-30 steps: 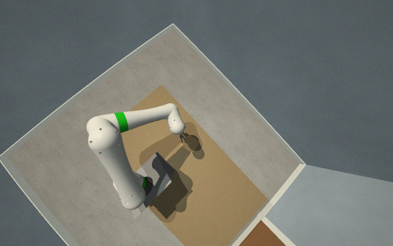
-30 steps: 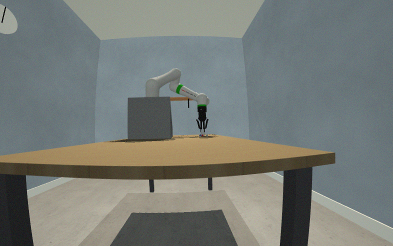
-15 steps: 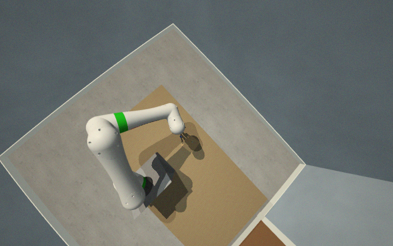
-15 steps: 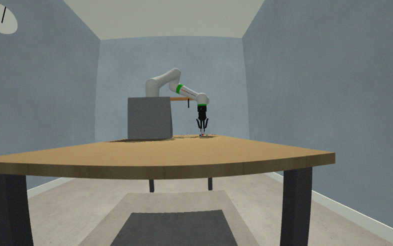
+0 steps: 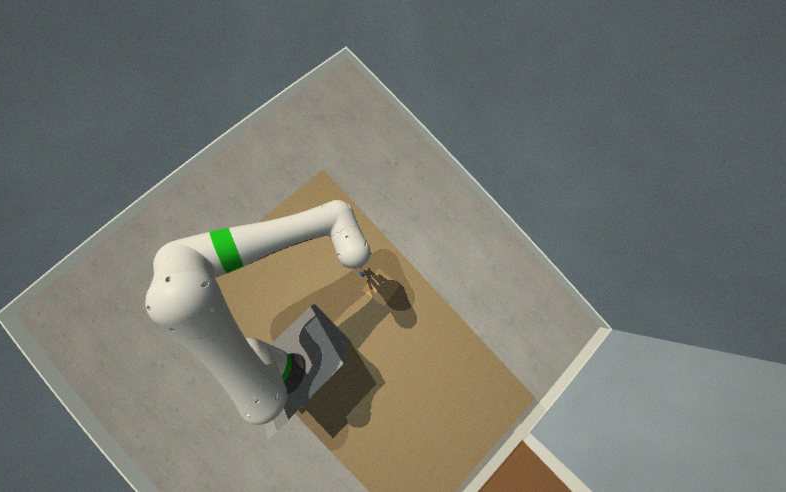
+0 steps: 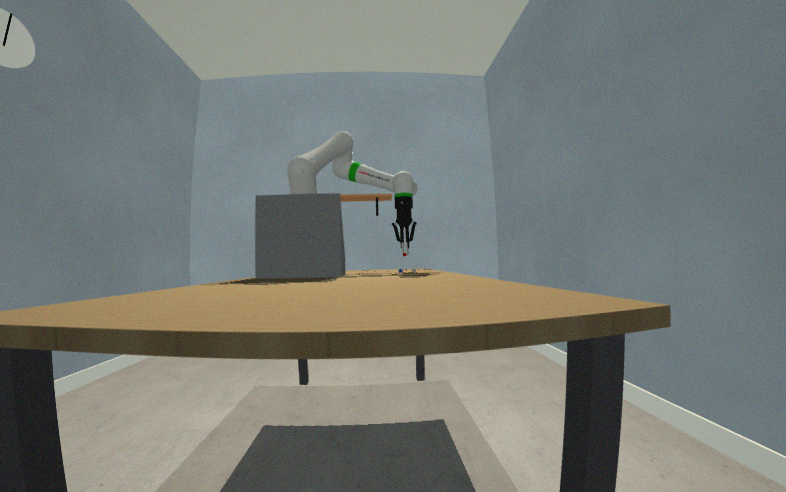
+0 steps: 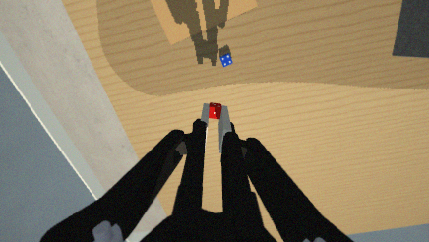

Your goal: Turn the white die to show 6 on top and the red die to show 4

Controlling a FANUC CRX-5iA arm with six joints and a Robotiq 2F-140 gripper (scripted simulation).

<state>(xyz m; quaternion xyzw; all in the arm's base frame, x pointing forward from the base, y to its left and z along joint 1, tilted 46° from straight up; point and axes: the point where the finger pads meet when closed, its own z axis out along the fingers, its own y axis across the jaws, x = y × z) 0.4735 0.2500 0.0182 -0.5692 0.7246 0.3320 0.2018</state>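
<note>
Right now my hand is 30 mm past the blue die, 60 mm to the left of it and 110 mm above it. Also, from my hand: white die (30 mm ahead, 180 mm to the right, 110 mm below); then red die (10 mm to the right, 30 mm below); then tan mat (180 mm to the right, 120 mm below).
</note>
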